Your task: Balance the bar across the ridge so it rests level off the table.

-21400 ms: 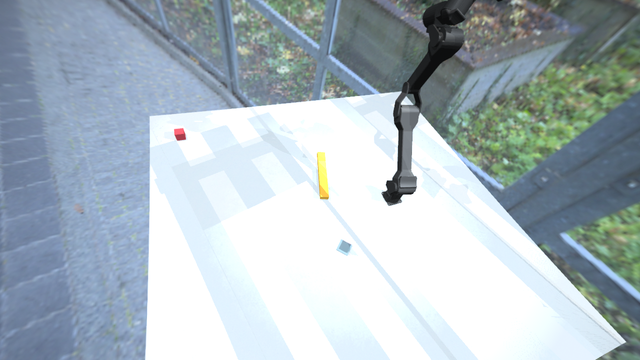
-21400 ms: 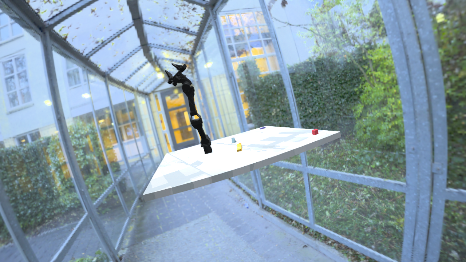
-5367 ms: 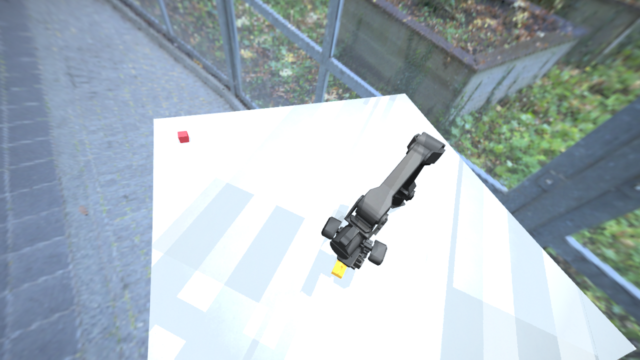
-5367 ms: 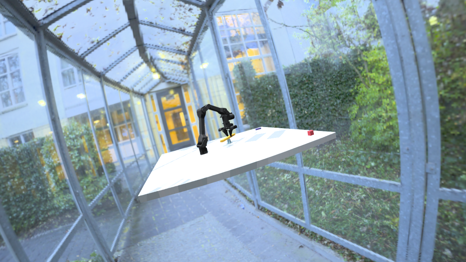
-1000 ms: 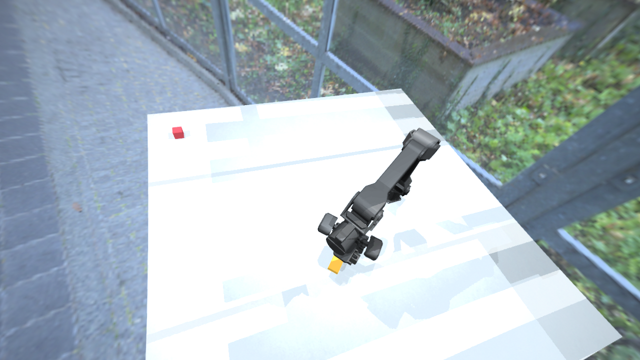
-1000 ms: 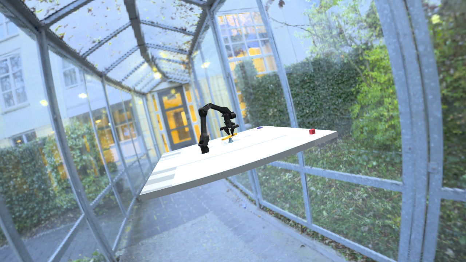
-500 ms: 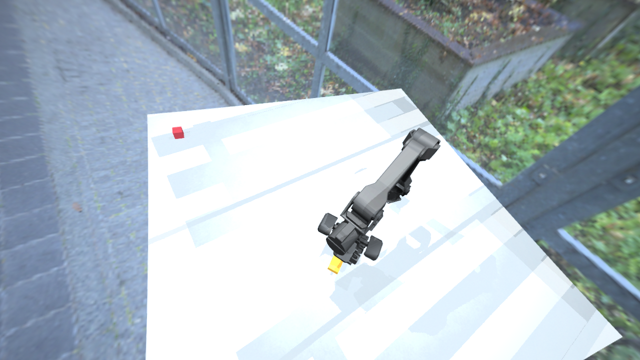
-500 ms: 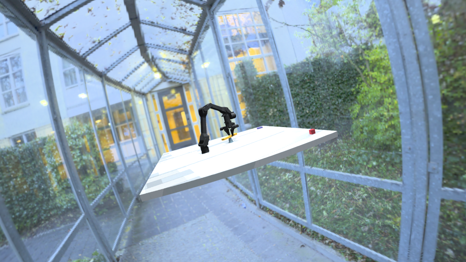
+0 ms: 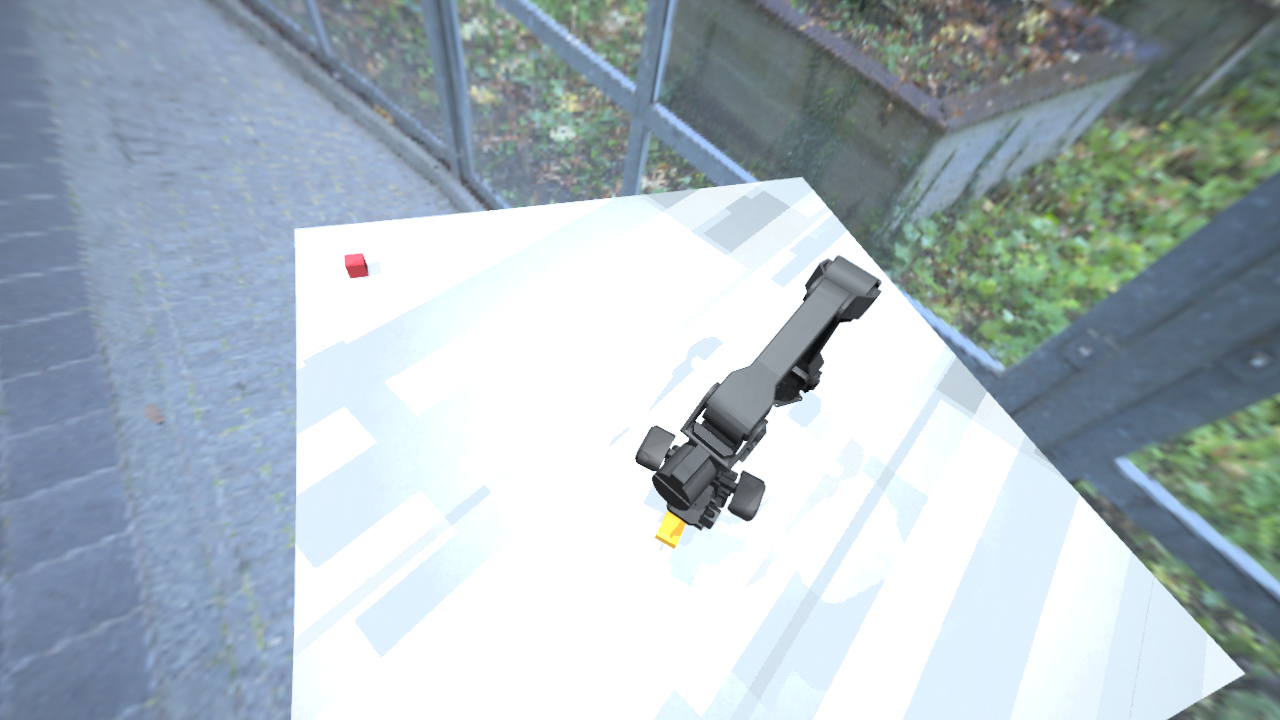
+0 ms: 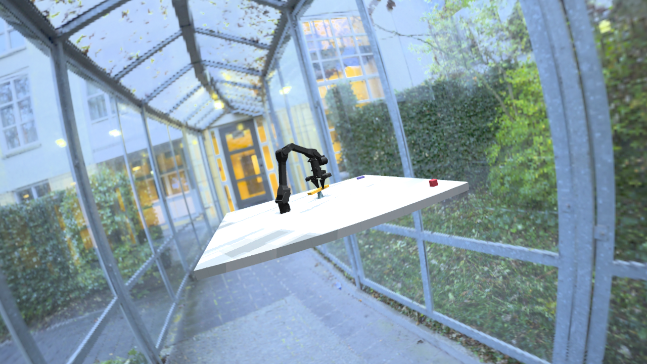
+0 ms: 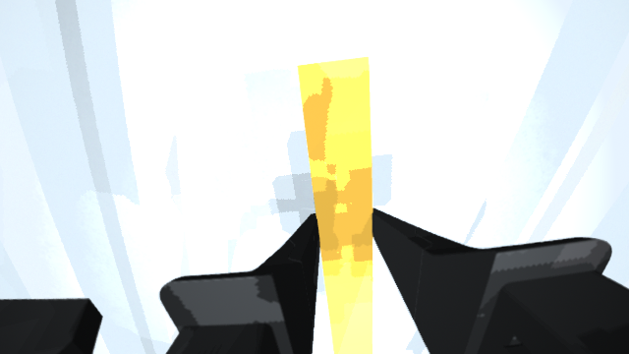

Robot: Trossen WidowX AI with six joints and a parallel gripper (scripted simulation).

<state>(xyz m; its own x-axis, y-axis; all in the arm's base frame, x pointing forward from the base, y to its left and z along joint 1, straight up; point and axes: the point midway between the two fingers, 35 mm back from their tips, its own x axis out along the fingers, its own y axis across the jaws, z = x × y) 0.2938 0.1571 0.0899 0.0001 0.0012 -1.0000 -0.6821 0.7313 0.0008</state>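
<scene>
My gripper tip is now 20 mm past the bar and 20 mm to the left of it. From my gripper tip the other things lie so: purple piece: 450 mm ahead, 340 mm to the left, 50 mm below; then red cube: 450 mm ahead, 660 mm to the right, 40 mm below.
</scene>
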